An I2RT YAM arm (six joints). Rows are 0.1 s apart.
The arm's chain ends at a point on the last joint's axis. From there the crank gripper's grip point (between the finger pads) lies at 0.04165 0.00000 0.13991 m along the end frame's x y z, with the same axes.
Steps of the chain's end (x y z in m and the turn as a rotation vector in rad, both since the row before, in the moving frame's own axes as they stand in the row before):
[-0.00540, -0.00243, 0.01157, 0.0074, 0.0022, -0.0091]
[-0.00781, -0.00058, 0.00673, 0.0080, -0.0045, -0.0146]
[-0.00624, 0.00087, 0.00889, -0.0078, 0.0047, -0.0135]
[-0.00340, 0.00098, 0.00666, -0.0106, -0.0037, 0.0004]
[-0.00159, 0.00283, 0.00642, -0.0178, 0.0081, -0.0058]
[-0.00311, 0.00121, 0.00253, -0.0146, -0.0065, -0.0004]
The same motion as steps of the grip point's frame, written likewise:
[-0.00510, -0.00385, 0.01147, 0.0074, 0.0022, -0.0091]
[-0.00845, -0.00230, 0.00691, 0.0080, -0.0045, -0.0146]
[-0.00558, 0.00139, 0.00869, -0.0078, 0.0047, -0.0135]
[-0.00392, 0.00248, 0.00681, -0.0106, -0.0037, 0.0004]
[-0.00045, 0.00507, 0.00606, -0.0178, 0.0081, -0.0058]
[-0.00402, 0.00324, 0.00278, -0.0146, -0.0065, -0.0004]

